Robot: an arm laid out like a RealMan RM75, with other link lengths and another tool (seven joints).
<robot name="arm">
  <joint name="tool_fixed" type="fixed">
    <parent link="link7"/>
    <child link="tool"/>
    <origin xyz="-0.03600 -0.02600 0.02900" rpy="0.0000 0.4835 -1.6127"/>
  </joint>
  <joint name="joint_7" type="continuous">
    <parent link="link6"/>
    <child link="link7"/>
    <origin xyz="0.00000 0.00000 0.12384" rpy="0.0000 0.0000 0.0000"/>
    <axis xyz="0 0 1"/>
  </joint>
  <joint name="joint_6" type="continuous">
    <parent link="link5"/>
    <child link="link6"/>
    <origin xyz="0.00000 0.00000 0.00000" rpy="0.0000 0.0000 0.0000"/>
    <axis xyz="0 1 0"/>
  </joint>
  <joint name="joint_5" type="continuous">
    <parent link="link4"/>
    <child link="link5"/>
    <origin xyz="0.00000 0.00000 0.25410" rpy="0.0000 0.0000 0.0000"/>
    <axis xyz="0 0 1"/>
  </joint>
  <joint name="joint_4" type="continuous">
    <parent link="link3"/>
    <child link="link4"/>
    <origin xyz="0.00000 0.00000 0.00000" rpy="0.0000 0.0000 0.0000"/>
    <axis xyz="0 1 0"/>
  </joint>
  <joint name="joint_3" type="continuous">
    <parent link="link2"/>
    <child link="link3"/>
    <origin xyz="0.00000 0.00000 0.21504" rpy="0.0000 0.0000 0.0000"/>
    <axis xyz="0 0 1"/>
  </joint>
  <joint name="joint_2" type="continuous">
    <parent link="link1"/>
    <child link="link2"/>
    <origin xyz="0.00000 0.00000 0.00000" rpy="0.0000 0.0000 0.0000"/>
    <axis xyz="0 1 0"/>
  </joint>
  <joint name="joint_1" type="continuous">
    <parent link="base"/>
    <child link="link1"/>
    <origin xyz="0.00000 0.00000 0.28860" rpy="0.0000 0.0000 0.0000"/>
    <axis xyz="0 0 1"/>
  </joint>
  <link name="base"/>
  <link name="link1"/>
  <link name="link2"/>
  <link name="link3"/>
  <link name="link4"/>
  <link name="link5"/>
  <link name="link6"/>
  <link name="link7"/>
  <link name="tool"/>
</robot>
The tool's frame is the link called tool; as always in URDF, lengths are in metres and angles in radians. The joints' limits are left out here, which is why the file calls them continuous.
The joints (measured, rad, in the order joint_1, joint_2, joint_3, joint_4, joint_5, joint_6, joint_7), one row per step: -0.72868, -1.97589, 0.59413, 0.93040, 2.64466, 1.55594, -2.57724; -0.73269, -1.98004, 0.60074, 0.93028, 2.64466, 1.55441, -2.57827; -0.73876, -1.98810, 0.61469, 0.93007, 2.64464, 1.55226, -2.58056; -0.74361, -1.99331, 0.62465, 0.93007, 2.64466, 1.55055, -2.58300; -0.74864, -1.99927, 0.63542, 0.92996, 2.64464, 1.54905, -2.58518; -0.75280, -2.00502, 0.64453, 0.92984, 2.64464, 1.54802, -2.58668; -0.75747, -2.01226, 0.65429, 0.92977, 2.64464, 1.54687, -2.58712; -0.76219, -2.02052, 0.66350, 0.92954, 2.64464, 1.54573, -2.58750; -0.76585, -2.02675, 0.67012, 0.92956, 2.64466, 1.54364, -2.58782; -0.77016, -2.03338, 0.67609, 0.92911, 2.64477, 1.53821, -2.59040; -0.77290, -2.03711, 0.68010, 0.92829, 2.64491, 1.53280, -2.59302; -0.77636, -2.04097, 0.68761, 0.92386, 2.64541, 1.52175, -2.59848; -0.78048, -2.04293, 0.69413, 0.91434, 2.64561, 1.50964, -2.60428
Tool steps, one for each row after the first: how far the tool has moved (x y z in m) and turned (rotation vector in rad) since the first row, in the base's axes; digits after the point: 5 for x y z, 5 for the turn. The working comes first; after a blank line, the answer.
Tool pose at each row, in the base's axes (x y z in m, rotation vector in rad; the steps are taken from these numbers as rounded here): -0.29125, 0.37593, 0.15604, -0.10712, -2.37336, -0.45652; -0.28894, 0.37705, 0.15360, -0.11682, -2.37397, -0.45230; -0.28495, 0.37856, 0.14872, -0.13457, -2.37502, -0.44168; -0.28191, 0.37981, 0.14552, -0.14682, -2.37516, -0.43497; -0.27866, 0.38096, 0.14188, -0.16056, -2.37566, -0.42704; -0.27585, 0.38178, 0.13846, -0.17272, -2.37667, -0.41959; -0.27265, 0.38260, 0.13434, -0.18776, -2.37826, -0.41128; -0.26934, 0.38325, 0.12977, -0.20265, -2.38096, -0.40255; -0.26684, 0.38392, 0.12643, -0.21349, -2.38231, -0.39783; -0.26421, 0.38502, 0.12295, -0.22077, -2.38327, -0.39649; -0.26268, 0.38594, 0.12087, -0.22359, -2.38283, -0.39730; -0.26122, 0.38732, 0.11776, -0.22417, -2.38036, -0.39794; -0.26038, 0.38858, 0.11443, -0.22161, -2.37920, -0.39674

0.00231, 0.00112, -0.00244, -0.00574, 0.00111, -0.00575; 0.00630, 0.00263, -0.00732, -0.01827, 0.00359, -0.01541; 0.00934, 0.00388, -0.01052, -0.02639, 0.00570, -0.02222; 0.01259, 0.00503, -0.01416, -0.03584, 0.00773, -0.02978; 0.01540, 0.00585, -0.01758, -0.04460, 0.00898, -0.03641; 0.01860, 0.00667, -0.02170, -0.05486, 0.00997, -0.04493; 0.02191, 0.00732, -0.02627, -0.06554, 0.00983, -0.05333; 0.02441, 0.00799, -0.02961, -0.07206, 0.01004, -0.05987; 0.02704, 0.00909, -0.03309, -0.07515, 0.00982, -0.06481; 0.02857, 0.01001, -0.03517, -0.07529, 0.01033, -0.06704; 0.03003, 0.01139, -0.03828, -0.07462, 0.01269, -0.06743; 0.03087, 0.01265, -0.04161, -0.07459, 0.01383, -0.06513
